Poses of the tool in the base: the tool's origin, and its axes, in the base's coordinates. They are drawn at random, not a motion.
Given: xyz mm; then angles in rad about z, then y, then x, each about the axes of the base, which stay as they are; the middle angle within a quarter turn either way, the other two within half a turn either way.
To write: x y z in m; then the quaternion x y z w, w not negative. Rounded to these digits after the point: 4 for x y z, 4 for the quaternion.
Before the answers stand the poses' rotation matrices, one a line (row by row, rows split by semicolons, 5 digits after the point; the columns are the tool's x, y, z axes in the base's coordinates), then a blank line. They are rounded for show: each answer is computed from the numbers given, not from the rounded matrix.
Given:
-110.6, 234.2, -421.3, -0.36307, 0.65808, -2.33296
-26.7, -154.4, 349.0, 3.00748, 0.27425, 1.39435
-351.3, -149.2, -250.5, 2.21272, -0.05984, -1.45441
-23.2, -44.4, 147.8, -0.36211, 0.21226, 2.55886
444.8, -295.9, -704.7, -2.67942, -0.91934, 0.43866
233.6, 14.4, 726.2, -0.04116, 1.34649, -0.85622
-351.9, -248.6, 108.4, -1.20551, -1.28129, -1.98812
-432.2, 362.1, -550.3, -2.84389, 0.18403, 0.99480
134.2, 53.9, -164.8, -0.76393, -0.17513, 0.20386
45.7, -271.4, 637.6, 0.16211, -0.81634, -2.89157
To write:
0.73959 0.28098 0.61160; -0.16833 -0.80259 0.57229; 0.65166 -0.52621 -0.54629
-0.95398 -0.12871 0.27083; -0.24076 -0.20961 -0.94768; 0.17875 -0.96928 0.16897
-0.59767 -0.79951 -0.05980; 0.05744 -0.11710 0.99146; -0.79968 0.58912 0.11592
0.91416 0.34630 0.21067; 0.40420 -0.73975 -0.53796; -0.03045 0.57693 -0.81622
-0.54273 0.27037 -0.79520; -0.10137 -0.96094 -0.25753; -0.83377 -0.05916 0.54894
0.22224 0.00915 0.97495; -0.76279 0.62444 0.16802; -0.60726 -0.78102 0.14576
0.10198 0.26664 -0.95838; 0.69154 0.67354 0.26098; 0.71510 -0.68938 -0.11571
-0.93987 0.28837 0.18299; -0.30648 -0.47570 -0.82449; -0.15071 -0.83100 0.53547
0.71108 0.68118 -0.17424; -0.70291 0.68277 -0.19935; -0.01683 0.26423 0.96431
0.67591 -0.11054 -0.72864; 0.02154 -0.98530 0.16946; -0.73667 -0.13023 -0.66360

-0.1106, 0.2342, -0.4213, -0.8787, -0.0320, -0.3594, 0.3125
-0.0267, -0.1544, 0.3490, -0.1472, 0.6276, -0.7636, 0.0367
-0.3513, -0.1492, -0.2505, -0.3176, 0.5841, 0.6765, 0.3167
-0.0232, -0.0444, 0.1478, 0.9314, 0.2014, 0.0484, 0.2992
0.4448, -0.2959, -0.7047, 0.4662, 0.0906, -0.8736, 0.1064
0.2336, 0.0144, 0.7262, -0.3362, 0.5605, -0.2734, 0.7058
-0.3519, -0.2486, 0.1084, -0.3688, -0.6495, 0.1649, 0.6442
-0.4322, 0.3621, -0.5503, -0.0094, 0.4818, -0.8589, 0.1731
0.1342, 0.0539, -0.1648, 0.1265, -0.0429, -0.3776, 0.9163
0.0457, -0.2714, 0.6376, -0.9117, 0.0244, 0.4018, 0.0822

